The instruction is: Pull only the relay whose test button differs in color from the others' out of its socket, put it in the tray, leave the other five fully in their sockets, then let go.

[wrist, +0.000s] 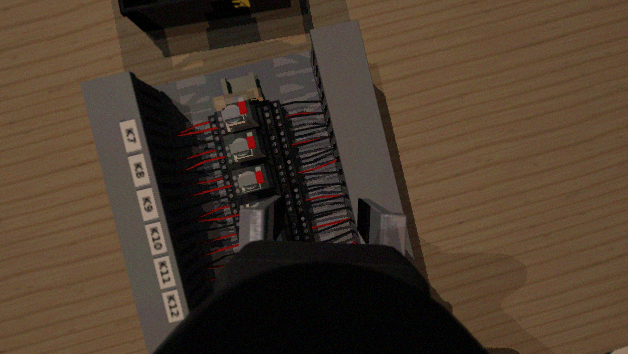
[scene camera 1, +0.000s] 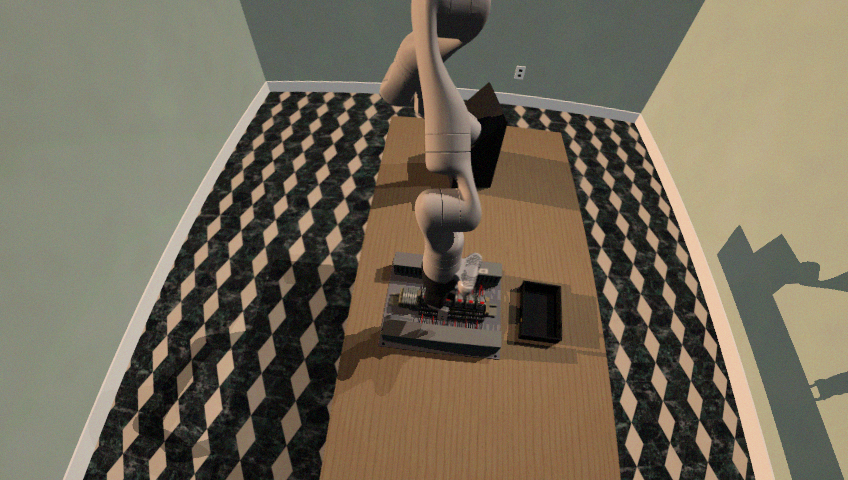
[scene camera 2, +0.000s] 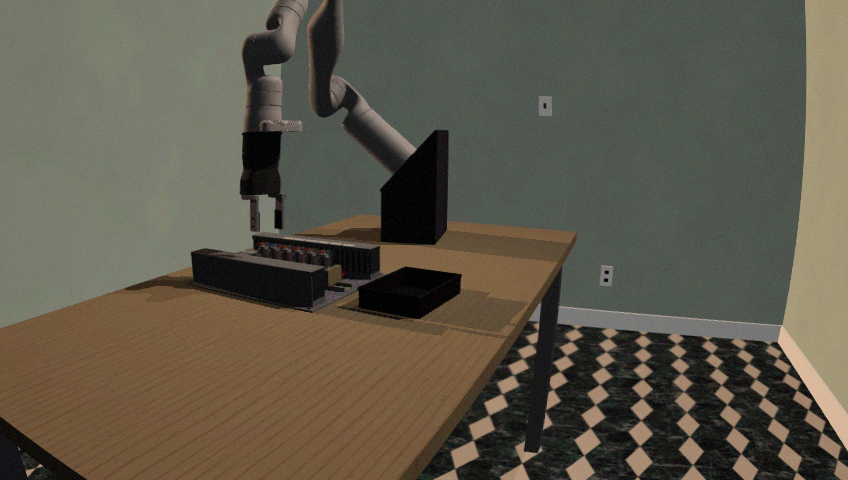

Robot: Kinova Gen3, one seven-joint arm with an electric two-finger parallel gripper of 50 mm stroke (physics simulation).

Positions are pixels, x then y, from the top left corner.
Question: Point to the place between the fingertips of my gripper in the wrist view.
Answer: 321,212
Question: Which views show my gripper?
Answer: The wrist view, scene camera 1 and scene camera 2: all of them.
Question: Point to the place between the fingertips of my gripper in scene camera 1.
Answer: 446,308
